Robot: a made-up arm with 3 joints.
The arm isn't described. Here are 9 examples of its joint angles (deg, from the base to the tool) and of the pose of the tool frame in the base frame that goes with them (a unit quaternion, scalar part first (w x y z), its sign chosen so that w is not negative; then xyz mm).
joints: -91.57 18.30 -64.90
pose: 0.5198 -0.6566 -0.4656 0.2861 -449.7 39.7 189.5
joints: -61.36 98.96 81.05
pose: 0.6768 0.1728 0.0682 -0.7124 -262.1 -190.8 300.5
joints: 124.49 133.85 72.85
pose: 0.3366 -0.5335 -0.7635 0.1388 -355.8 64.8 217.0
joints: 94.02 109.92 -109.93
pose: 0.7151 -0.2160 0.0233 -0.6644 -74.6 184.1 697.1
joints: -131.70 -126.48 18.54
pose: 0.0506 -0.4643 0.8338 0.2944 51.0 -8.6 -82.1
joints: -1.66 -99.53 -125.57
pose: 0.3052 0.6745 -0.5693 0.3574 184.2 -290.5 -104.4
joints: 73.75 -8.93 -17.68
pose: 0.7809 0.6007 -0.1687 -0.0304 -162.4 -230.6 112.2
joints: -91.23 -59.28 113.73
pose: 0.0364 -0.6292 0.7023 -0.3310 216.5 -306.2 41.6
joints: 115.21 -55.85 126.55
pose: 0.5661 0.1114 0.2450 0.7792 197.2 285.5 442.3
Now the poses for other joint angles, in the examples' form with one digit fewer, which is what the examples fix.
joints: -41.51 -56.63 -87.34
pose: 0.712 0.081 -0.447 0.536 -128 -345 384
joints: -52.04 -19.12 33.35
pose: 0.828 -0.457 0.324 0.019 144 63 324
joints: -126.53 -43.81 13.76
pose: 0.374 -0.843 0.381 0.067 102 176 117
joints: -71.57 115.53 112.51
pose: 0.652 0.397 0.085 -0.641 -304 -306 174
